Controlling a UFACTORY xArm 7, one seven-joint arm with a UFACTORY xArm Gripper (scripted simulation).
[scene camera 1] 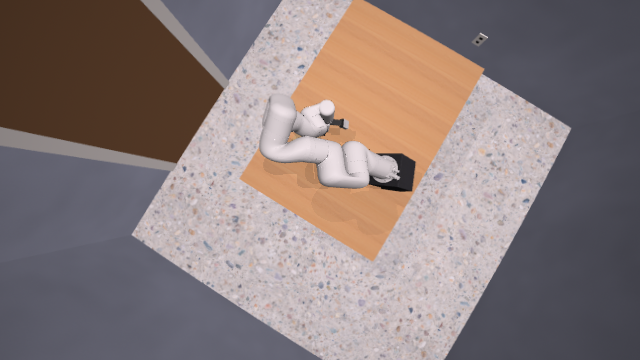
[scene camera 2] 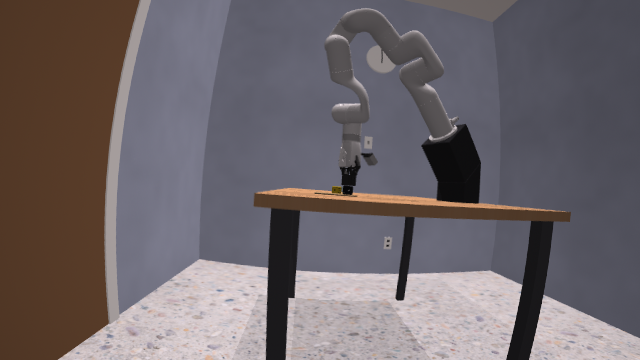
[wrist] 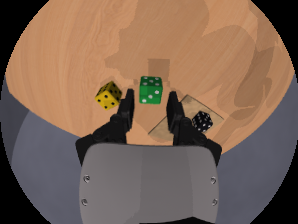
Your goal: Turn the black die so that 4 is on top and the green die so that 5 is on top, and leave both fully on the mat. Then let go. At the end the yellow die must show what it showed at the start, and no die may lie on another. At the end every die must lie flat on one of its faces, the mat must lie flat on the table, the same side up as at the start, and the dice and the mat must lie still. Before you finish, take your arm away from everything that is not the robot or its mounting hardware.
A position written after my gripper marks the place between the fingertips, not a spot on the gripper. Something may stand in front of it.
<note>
I see my gripper (scene camera 2: pixel 348 185) and a tan mat (wrist: pixel 191 106).
My gripper is seen too in the wrist view (wrist: pixel 151 98).
</note>
